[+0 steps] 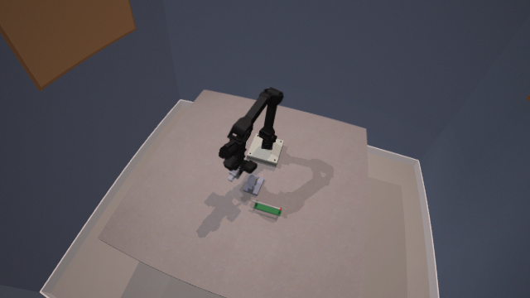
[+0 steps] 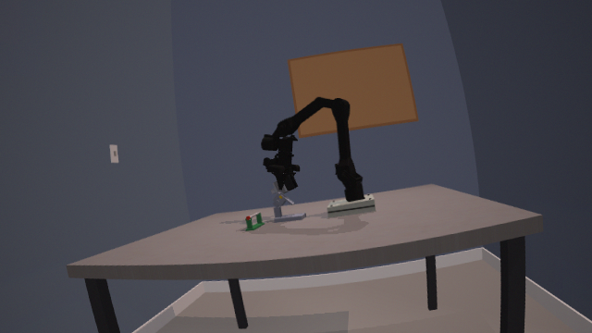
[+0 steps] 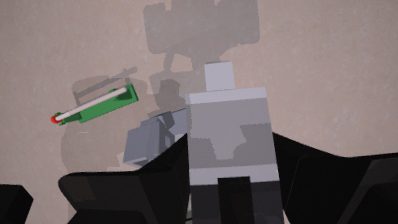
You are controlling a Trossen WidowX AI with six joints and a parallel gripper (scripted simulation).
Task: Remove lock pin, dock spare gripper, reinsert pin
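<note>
The green cradle is 11 cm ahead of my gripper tip, 18 cm to the left of it and 10 cm below it. Also, from my gripper tip: mount block: 9 cm to the left, 6 cm below; then spare gripper: 1 cm above.
</note>
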